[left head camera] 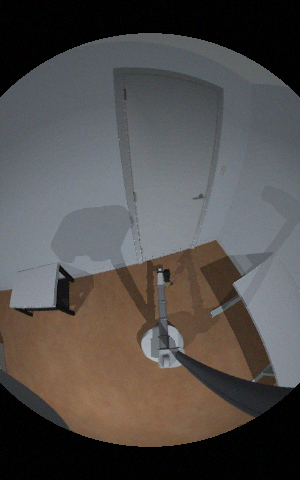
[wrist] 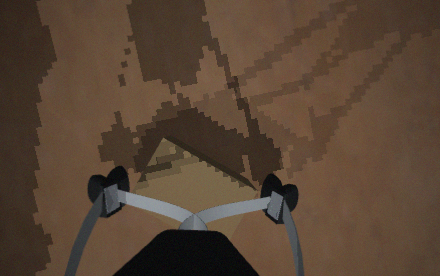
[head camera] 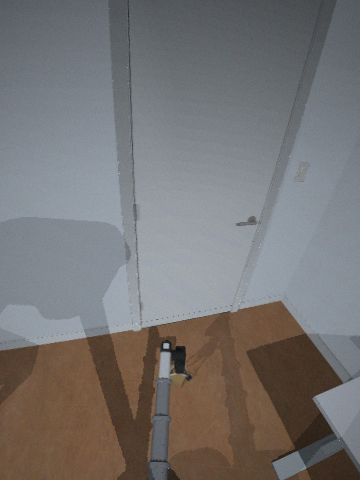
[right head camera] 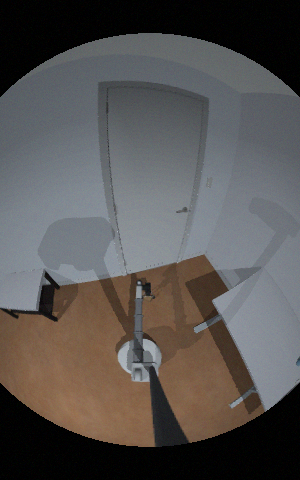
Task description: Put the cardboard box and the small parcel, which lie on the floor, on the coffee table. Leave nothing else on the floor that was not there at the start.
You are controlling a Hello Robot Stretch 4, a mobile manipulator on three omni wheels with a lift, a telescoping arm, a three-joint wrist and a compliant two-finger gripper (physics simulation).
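Places are measured from the robot's base along level axes (x left, y back, z up), in metres.
Where they show: gripper, between the fingertips: (left head camera: 165, 284) (wrist: 196, 186) (head camera: 177, 378) (right head camera: 147, 297).
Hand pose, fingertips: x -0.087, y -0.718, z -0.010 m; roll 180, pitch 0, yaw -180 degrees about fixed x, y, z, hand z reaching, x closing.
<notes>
After its pixels a point has its place.
A tan, flat-topped box (wrist: 200, 182) {x -0.090, y -0.729, z 0.023 m} (head camera: 177, 379) {x -0.085, y -0.700, z 0.023 m} (right head camera: 148, 298) {x -0.099, y -0.696, z 0.023 m} lies on the floor near the door; I cannot tell whether it is the cardboard box or the small parcel. My gripper (wrist: 196, 186) {x -0.087, y -0.718, z -0.010 m} (head camera: 180, 373) {x -0.087, y -0.718, z -0.010 m} is open above it, with one fingertip near each side of the box in the wrist view. The gripper's body hides the near part of the box. No second box can be made out. A low table with a white top and dark legs (left head camera: 35, 287) {x 1.457, y -0.400, z 0.423 m} (right head camera: 22, 290) {x 1.428, y -0.405, z 0.423 m} stands at the left; I cannot tell whether it is the coffee table.
A larger white table (head camera: 342, 410) {x -0.620, y -0.332, z 0.693 m} (left head camera: 280, 315) {x -0.957, y 0.036, z 0.693 m} (right head camera: 270, 325) {x -1.027, y -0.013, z 0.693 m} with pale legs stands at the right. A closed door (head camera: 200, 150) {x -0.101, y -1.169, z 1.300 m} (left head camera: 170, 160) {x -0.113, y -1.173, z 1.280 m} (right head camera: 152, 165) {x -0.123, y -1.175, z 1.347 m} and the wall lie just beyond the gripper. The telescoping arm (head camera: 161, 430) {x -0.003, y -0.341, z 0.407 m} reaches toward them. Dark shadows cross the floor.
</notes>
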